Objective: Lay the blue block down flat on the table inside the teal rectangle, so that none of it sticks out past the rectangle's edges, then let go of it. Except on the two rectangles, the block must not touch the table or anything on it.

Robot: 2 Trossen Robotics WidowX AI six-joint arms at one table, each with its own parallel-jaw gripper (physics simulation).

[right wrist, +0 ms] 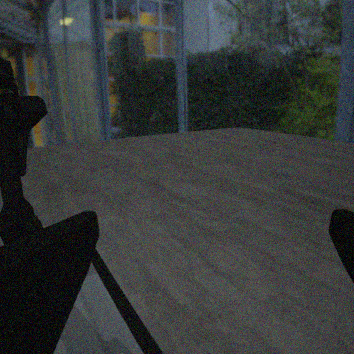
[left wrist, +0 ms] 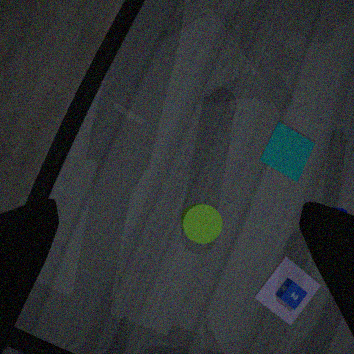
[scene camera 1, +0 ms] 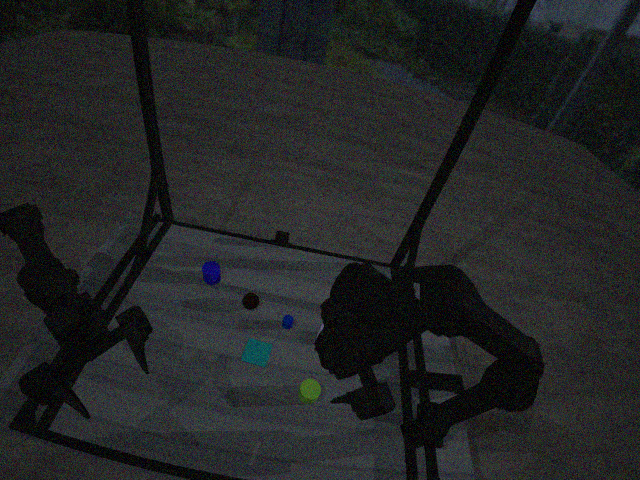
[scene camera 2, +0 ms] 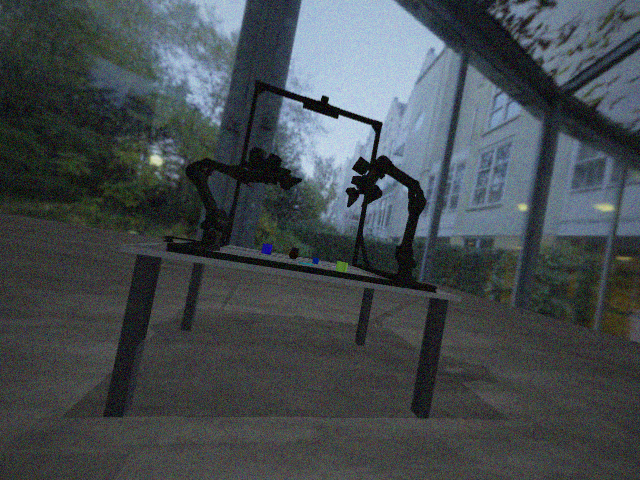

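Where they show: left gripper, fingertip midpoint: (left wrist: 181, 212) (scene camera 1: 324, 375) (scene camera 2: 354, 207); right gripper, fingertip midpoint: (right wrist: 214, 222) (scene camera 1: 118, 394) (scene camera 2: 296, 176); left arm's base at its link origin: (scene camera 1: 417, 433) (scene camera 2: 403, 279); right arm's base at its link origin: (scene camera 2: 209, 244).
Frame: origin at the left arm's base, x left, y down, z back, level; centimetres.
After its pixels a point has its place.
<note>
The blue block (left wrist: 292, 294) {z -15.9, x -30.6, y 0.0 cm}, with pale marks on top, stands on the pale rectangle (left wrist: 269, 296) {z -14.8, x -27.8, y 1.8 cm} at the lower right of the left wrist view; a darker side face shows. Scene camera 1 does not show it; the left arm covers that area. The teal rectangle (scene camera 1: 256, 352) {z -37.7, x -28.3, y 1.8 cm} (left wrist: 287, 151) {z -37.5, x -28.4, y 1.8 cm} (scene camera 2: 305, 264) {z -37.3, x -28.5, y 2.2 cm} lies bare, above the pale one in the left wrist view. My left gripper (left wrist: 181, 212) {z -28.5, x -10.0, y -28.1 cm} (scene camera 2: 358, 201) {z -28.5, x -10.0, y -28.1 cm} is open and empty, high above the table, with the block below and nearer its right-hand finger. My right gripper (scene camera 1: 118, 394) {z -59.1, x -8.3, y -32.4 cm} (right wrist: 214, 222) {z -59.1, x -8.3, y -32.4 cm} (scene camera 2: 293, 183) {z -59.1, x -8.3, y -32.4 cm} is open and empty, far left, raised.
A green cylinder (scene camera 1: 310, 390) {z -25.7, x -15.0, y -2.5 cm} (scene camera 2: 341, 266) {z -27.2, x -13.4, y -0.6 cm} (left wrist: 202, 224) {z -25.5, x -15.4, y -2.5 cm} stands near the teal rectangle. A small blue cylinder (scene camera 1: 287, 321) {z -28.4, x -35.7, y -1.2 cm} (scene camera 2: 315, 260) {z -28.9, x -35.0, y 0.1 cm}, a dark red round object (scene camera 1: 250, 301) {z -38.6, x -42.2, y -2.6 cm} (scene camera 2: 293, 253) {z -39.5, x -41.5, y -1.4 cm} and a larger blue cylinder (scene camera 1: 211, 272) {z -50.0, x -52.6, y -3.5 cm} (scene camera 2: 266, 249) {z -51.2, x -52.0, y -0.7 cm} stand farther back. A black frame borders the table.
</note>
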